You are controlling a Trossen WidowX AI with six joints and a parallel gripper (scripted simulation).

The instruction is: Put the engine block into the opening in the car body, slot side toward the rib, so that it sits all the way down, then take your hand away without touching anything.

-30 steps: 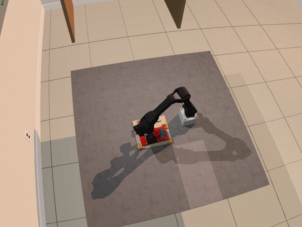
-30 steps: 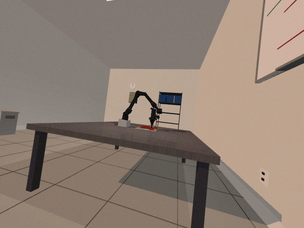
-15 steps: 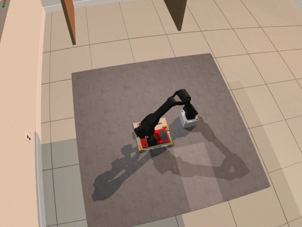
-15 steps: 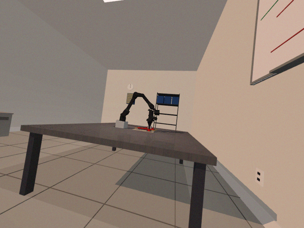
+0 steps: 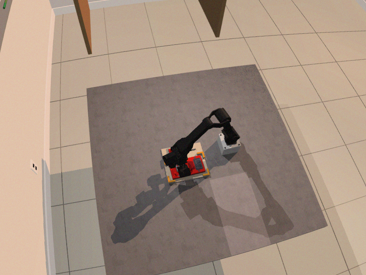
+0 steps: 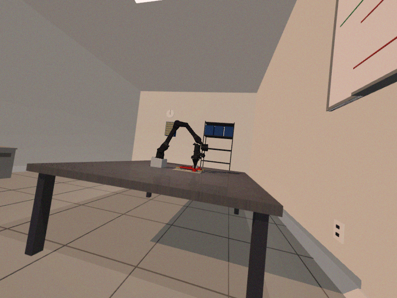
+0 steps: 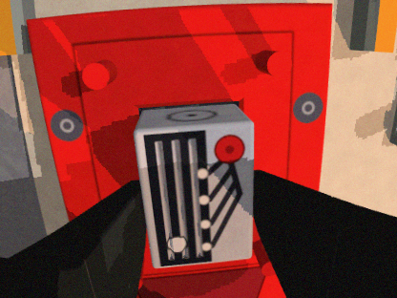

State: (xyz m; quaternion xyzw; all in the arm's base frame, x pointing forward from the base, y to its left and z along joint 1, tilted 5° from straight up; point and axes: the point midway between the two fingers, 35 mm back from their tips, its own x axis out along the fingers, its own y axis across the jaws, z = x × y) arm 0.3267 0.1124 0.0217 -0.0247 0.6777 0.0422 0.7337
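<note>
My gripper tip is now 1 cm above the engine block. From my gripper tip the other things lie so: black stick (3 cm ahead, 13 cm to the right, 1 cm below).
</note>
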